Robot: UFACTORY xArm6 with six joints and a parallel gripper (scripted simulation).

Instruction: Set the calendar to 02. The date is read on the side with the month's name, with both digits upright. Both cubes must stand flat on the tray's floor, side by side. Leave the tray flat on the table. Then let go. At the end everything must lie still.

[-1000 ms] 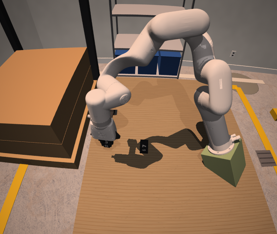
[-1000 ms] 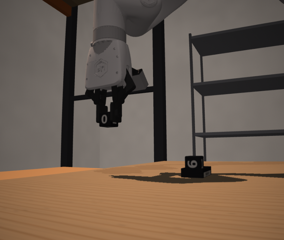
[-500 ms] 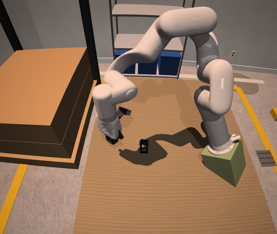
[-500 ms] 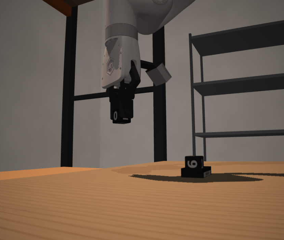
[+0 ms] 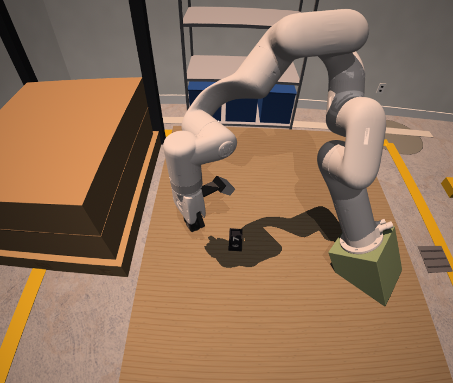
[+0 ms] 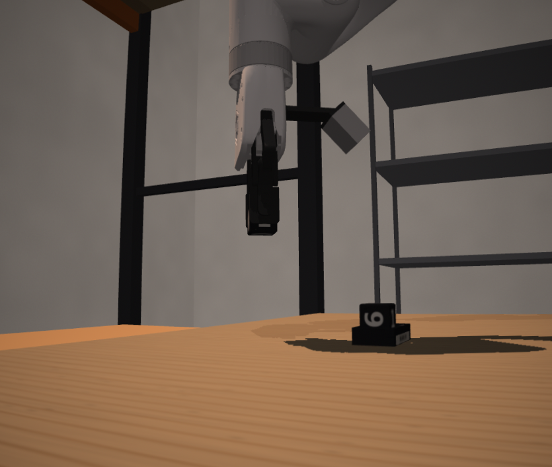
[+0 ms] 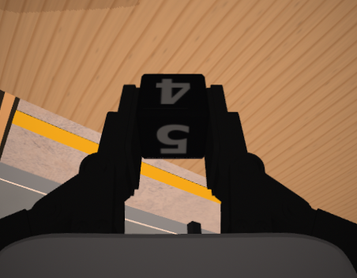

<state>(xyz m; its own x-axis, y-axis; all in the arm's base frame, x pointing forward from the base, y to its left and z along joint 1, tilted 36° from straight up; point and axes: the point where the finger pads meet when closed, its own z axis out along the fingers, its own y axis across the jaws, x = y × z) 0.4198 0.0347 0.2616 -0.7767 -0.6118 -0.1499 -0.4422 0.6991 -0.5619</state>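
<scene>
My hand is 13 cm past the cube and 12 cm above it. Round my hand: black calendar tray 13 cm behind, 1 cm to the right, 14 cm below.
</scene>
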